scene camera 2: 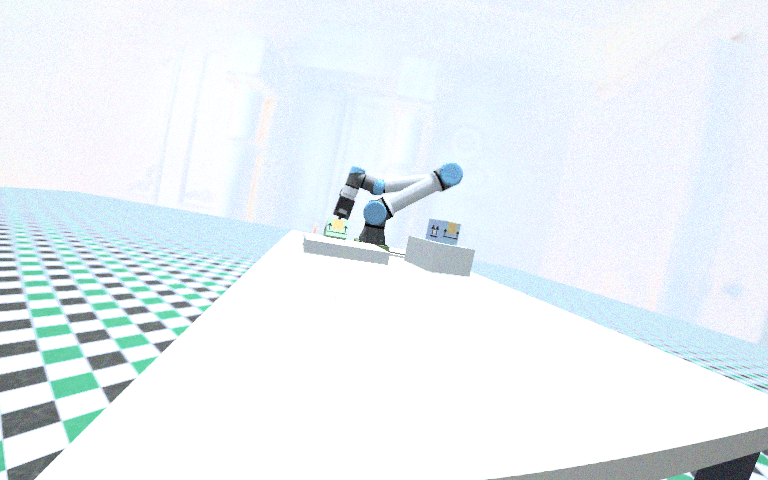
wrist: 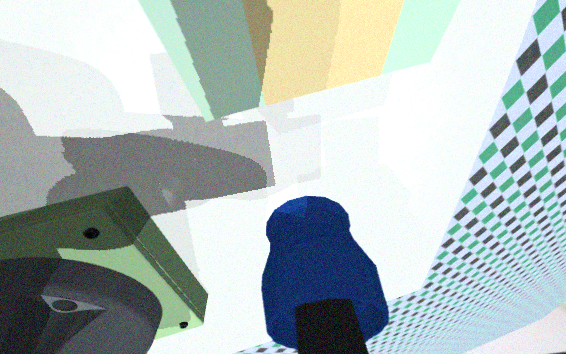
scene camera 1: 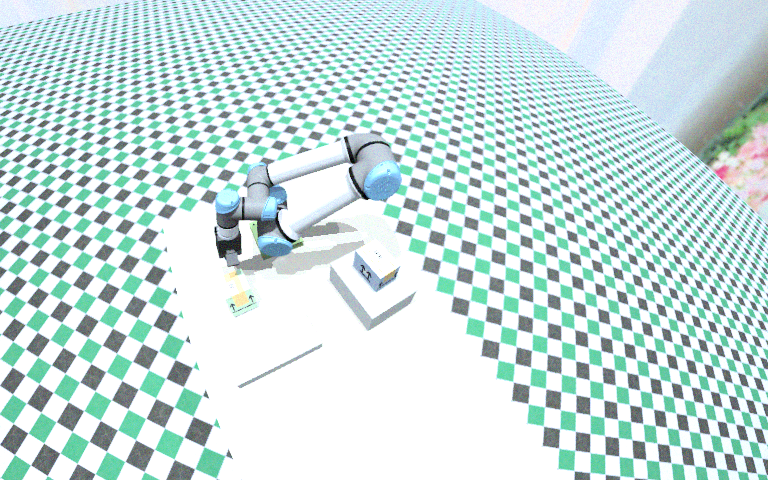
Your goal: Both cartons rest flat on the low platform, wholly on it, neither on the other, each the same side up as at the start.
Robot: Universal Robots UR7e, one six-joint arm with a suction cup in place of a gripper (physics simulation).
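Places are measured from the arm's base along level axes (x ahead, y left, z up), in millimetres.
Pixels of known places: end effector, tool point: [wrist: 308, 231]; arm's base, origin of the base link: [scene camera 2: 371, 242] [wrist: 68, 315].
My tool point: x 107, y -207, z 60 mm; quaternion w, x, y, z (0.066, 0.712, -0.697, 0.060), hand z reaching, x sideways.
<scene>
For each thing: its middle in the pictures, then the offset to it from my tool point.
- green carton, body centre: [scene camera 1: 237, 291] [scene camera 2: 334, 232] dx +131, dy -4, dz -28 mm
- low platform, body centre: [scene camera 1: 265, 336] [scene camera 2: 343, 247] dx +306, dy +43, dz -70 mm
- blue carton, body centre: [scene camera 1: 375, 265] [scene camera 2: 442, 231] dx +250, dy +471, dz +74 mm
- tall grey-white block, body centre: [scene camera 1: 371, 284] [scene camera 2: 437, 255] dx +263, dy +464, dz -34 mm
The green carton [scene camera 1: 241, 300] [scene camera 2: 336, 228] [wrist: 300, 45] with orange tape stands upright, arrows up, on the table behind the low platform [scene camera 1: 280, 365] [scene camera 2: 345, 251], as seen in scene camera 2. The blue carton [scene camera 1: 376, 268] [scene camera 2: 443, 231] rests upright, arrows up, on the tall grey-white block [scene camera 1: 393, 309] [scene camera 2: 438, 258]. My suction cup [scene camera 2: 340, 217] [wrist: 307, 204] is dark blue, off and empty. It is low, close above the far end of the green carton or just past it; the exact gap is not clear. The cup is hidden behind the tool in scene camera 1.
The arm's base stands on a green plate [scene camera 1: 297, 243] [wrist: 175, 300], between the green carton and the tall block and farther back. The tall block is to the right of the low platform. The white table's left edge runs near the green carton, with checkered floor beyond.
</scene>
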